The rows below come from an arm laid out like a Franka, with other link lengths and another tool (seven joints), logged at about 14 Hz.
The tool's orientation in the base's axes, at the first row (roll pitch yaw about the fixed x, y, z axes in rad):
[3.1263 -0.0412 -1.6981]
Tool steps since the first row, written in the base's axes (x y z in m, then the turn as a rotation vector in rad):
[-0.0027 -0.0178 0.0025 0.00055 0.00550 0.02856]
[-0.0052 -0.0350 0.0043 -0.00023 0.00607 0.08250]
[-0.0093 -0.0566 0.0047 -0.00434 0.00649 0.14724]
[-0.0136 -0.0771 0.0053 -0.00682 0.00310 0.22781]
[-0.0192 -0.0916 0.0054 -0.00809 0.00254 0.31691]
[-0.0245 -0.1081 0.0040 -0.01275 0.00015 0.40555]
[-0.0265 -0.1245 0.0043 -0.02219 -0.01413 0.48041]
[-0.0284 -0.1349 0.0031 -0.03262 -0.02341 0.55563]
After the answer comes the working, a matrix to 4 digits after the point.
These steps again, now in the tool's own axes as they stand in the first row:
[0.0181 0.0004 -0.0017 -0.00434 0.00059 -0.02876]
[0.0355 0.0008 -0.0028 -0.00259 0.00226 -0.08265]
[0.0575 0.0021 -0.0023 0.00018 0.00738 -0.14726]
[0.0784 0.0037 -0.0020 0.00718 0.01064 -0.22757]
[0.0934 0.0074 -0.0014 0.01156 0.01319 -0.31654]
[0.1104 0.0106 0.0007 0.01817 0.01886 -0.40490]
[0.1269 0.0105 0.0011 0.03661 0.02754 -0.47894]
[0.1374 0.0110 0.0027 0.05022 0.03785 -0.55352]

The tool's axes in the first row as the columns of a matrix, in the base's axes (rounded; the answer above uses it unrounded):
[-0.1269 -0.9917 -0.0204]
[-0.9911 0.1276 -0.0389]
[0.0412 0.0153 -0.9990]

